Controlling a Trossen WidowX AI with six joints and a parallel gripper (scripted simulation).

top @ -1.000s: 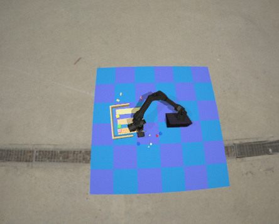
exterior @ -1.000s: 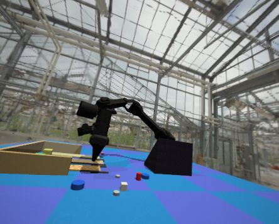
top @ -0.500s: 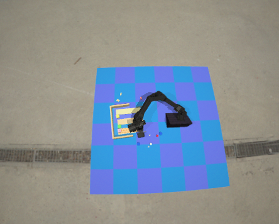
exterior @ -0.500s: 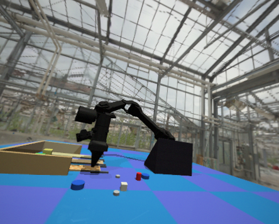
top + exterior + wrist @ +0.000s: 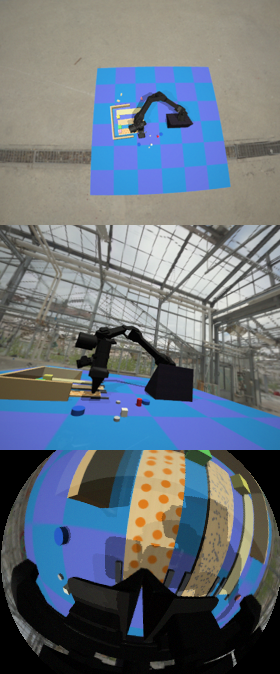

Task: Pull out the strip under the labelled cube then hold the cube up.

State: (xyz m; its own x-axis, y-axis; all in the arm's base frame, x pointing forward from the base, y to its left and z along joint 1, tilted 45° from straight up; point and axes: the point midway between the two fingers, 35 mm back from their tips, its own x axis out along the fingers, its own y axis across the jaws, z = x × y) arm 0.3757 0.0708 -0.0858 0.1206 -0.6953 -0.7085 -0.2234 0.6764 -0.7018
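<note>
My gripper tip is now 90 mm short of the orange-dotted strip and 20 mm to the right of it. The rest, counted from my gripper tip: pink labelled cube: 190 mm ahead, 40 mm to the left, 10 mm above; then red cylinder: 170 mm behind, 50 mm to the left.
</note>
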